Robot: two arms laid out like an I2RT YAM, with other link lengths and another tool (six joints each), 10 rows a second.
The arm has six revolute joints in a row. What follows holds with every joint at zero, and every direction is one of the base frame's. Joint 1 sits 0.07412 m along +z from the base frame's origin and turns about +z. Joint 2 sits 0.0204 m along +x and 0.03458 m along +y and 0.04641 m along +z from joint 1 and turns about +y. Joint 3 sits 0.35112 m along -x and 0.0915 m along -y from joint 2 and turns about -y. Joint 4 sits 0.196 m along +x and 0.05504 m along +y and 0.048 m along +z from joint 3 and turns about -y. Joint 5 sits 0.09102 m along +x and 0.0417 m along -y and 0.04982 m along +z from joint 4 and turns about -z. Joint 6 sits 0.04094 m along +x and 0.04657 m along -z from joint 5 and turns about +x. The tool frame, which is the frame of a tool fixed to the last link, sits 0.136 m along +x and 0.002 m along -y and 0.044 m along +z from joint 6; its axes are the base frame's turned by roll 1.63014, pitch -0.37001 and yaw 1.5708 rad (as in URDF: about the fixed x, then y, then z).
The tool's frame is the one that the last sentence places.
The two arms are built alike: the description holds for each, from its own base.
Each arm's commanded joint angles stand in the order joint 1, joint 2, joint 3, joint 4, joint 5, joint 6.
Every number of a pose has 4 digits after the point.
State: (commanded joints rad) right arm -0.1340 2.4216 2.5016 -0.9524 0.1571 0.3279; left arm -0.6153 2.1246 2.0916 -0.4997 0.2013 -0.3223
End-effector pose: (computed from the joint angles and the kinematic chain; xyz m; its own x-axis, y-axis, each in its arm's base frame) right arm 0.6614 -0.1771 0.2424 0.6652 0.6739 0.3214 0.4680 -0.7118 0.5238; left arm 0.4965 -0.4332 0.3645 0.7252 0.6859 -0.0603 0.4139 -0.3642 0.8343
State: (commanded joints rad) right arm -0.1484 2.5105 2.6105 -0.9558 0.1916 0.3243; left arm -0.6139 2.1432 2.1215 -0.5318 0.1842 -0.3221
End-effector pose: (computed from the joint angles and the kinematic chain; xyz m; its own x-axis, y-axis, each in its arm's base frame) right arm 0.6777 -0.1953 0.2265 0.6843 0.6605 0.3090 0.4374 -0.7108 0.5508; left arm 0.5016 -0.4320 0.3578 0.7135 0.6985 -0.0554 0.4296 -0.3735 0.8222
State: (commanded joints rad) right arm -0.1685 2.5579 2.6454 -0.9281 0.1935 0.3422; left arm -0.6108 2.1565 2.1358 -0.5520 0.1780 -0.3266
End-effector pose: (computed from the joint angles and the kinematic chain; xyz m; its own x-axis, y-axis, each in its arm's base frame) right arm 0.6858 -0.2120 0.2136 0.7003 0.6343 0.3275 0.4015 -0.7292 0.5541; left arm 0.5053 -0.4305 0.3505 0.7050 0.7067 -0.0594 0.4472 -0.3779 0.8107
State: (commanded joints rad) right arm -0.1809 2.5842 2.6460 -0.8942 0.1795 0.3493; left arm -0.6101 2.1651 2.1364 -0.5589 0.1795 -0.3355
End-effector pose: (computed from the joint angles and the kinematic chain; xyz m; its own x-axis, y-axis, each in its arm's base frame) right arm 0.6917 -0.2199 0.2020 0.7014 0.6242 0.3442 0.3888 -0.7398 0.5491; left arm 0.5066 -0.4308 0.3434 0.7008 0.7099 -0.0702 0.4634 -0.3782 0.8014
